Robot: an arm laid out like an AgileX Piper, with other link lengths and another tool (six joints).
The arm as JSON. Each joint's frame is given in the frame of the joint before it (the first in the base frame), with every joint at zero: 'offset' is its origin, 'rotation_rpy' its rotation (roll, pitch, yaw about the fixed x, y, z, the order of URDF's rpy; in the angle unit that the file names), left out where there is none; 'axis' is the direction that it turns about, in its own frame. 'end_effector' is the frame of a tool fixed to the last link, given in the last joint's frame.
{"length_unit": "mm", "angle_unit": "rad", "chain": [
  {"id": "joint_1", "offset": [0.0, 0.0, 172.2], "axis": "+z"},
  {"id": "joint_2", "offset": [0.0, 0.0, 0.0], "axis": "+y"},
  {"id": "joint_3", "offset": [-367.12, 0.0, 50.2], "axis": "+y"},
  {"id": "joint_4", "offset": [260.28, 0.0, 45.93], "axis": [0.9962, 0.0, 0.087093]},
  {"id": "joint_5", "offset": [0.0, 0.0, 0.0], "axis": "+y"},
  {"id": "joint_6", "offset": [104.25, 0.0, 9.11], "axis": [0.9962, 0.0, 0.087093]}
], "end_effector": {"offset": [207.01, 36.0, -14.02], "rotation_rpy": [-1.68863, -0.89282, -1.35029]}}
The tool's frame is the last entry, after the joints.
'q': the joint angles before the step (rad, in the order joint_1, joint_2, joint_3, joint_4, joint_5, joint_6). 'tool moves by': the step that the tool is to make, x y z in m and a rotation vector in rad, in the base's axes. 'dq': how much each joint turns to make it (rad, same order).
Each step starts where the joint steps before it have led.
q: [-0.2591 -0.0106 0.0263 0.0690 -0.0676 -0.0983]
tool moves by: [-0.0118 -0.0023 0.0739 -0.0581 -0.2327 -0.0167]
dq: [-0.0005 0.0002 -0.0001 0.0009 -0.2405 0.0014]
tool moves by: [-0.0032 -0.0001 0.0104 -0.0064 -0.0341 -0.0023]
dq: [0.0000 -0.0004 -0.0001 0.0026 -0.0341 -0.0002]
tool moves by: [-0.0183 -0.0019 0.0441 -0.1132 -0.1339 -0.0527]
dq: [0.0003 0.0003 0.0001 0.0008 -0.1619 -0.0870]
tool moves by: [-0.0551 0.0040 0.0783 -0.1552 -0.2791 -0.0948]
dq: [0.0006 -0.0028 -0.0026 0.0007 -0.3102 -0.1085]
